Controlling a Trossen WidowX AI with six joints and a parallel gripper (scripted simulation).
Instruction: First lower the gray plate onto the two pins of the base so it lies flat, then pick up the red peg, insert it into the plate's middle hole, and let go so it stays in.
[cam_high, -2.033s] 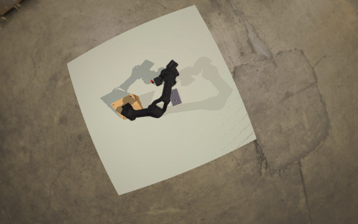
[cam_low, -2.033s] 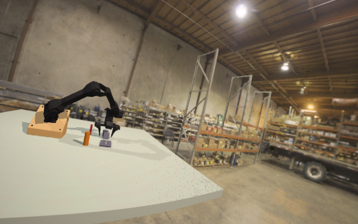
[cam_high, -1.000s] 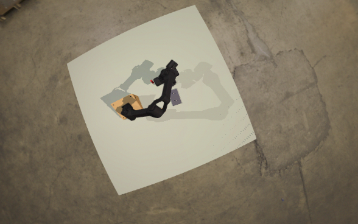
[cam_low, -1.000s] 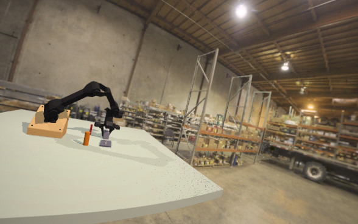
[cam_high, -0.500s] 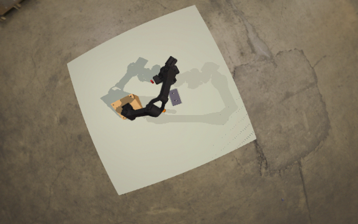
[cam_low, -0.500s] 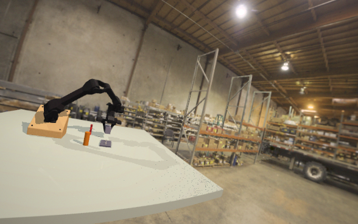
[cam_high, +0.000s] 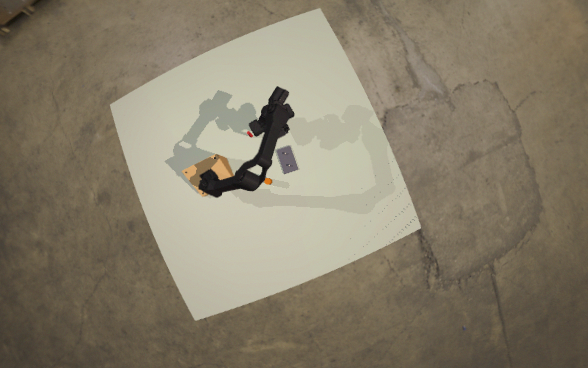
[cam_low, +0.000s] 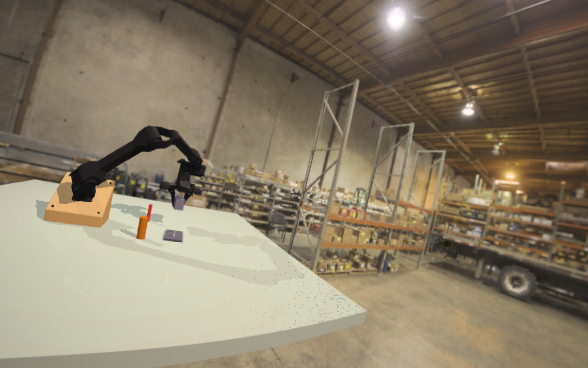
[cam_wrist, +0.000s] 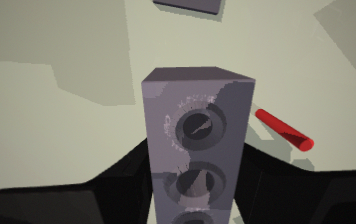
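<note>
Now: gripper tip 16 cm to the left of the gray base, 9 cm above it and 2 cm past it. Also, from my gripper tip: red peg (12 cm behind, 6 cm below, 2 cm to the left); gray plate (3 cm above); orange peg (21 cm to the right, 14 cm behind, 6 cm below).
</note>
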